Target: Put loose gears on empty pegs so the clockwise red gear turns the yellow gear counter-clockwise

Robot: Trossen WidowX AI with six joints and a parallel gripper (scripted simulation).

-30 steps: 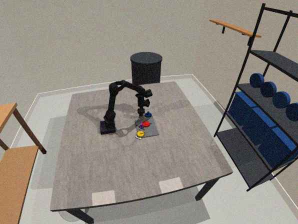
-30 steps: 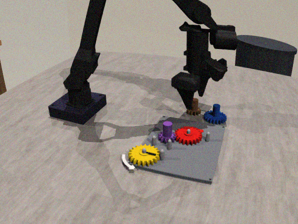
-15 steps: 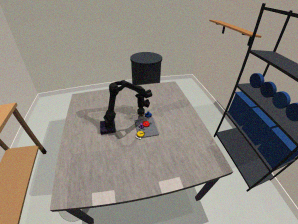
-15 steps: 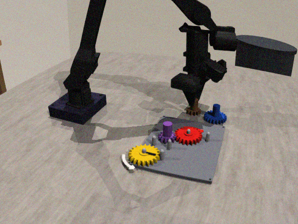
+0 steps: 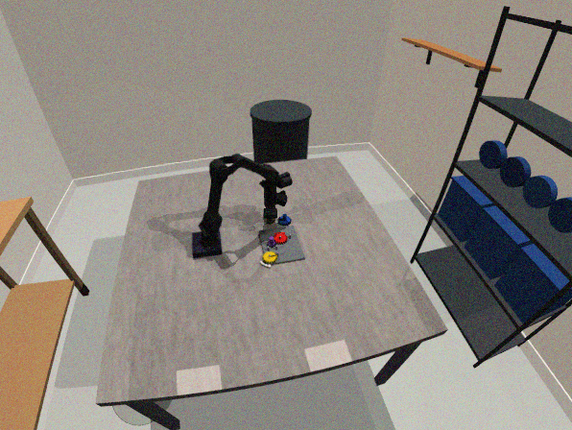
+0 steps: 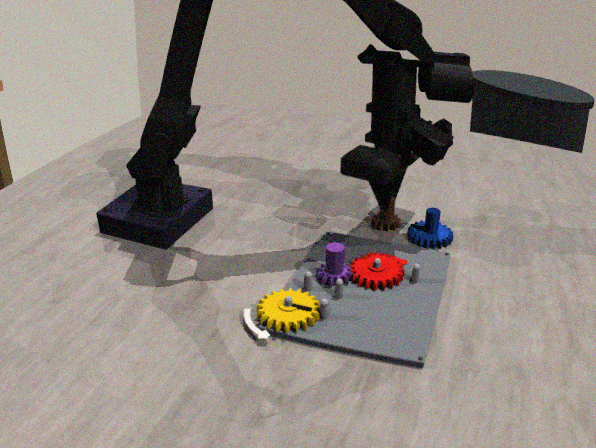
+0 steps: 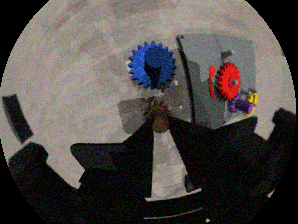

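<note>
Now: the purple gear 160 mm to the right of my gripper tip. From my gripper tip the other things lie so: blue gear (70 mm ahead, 10 mm below); brown gear (10 mm below); red gear (130 mm to the right, 40 mm ahead, 10 mm below).
</note>
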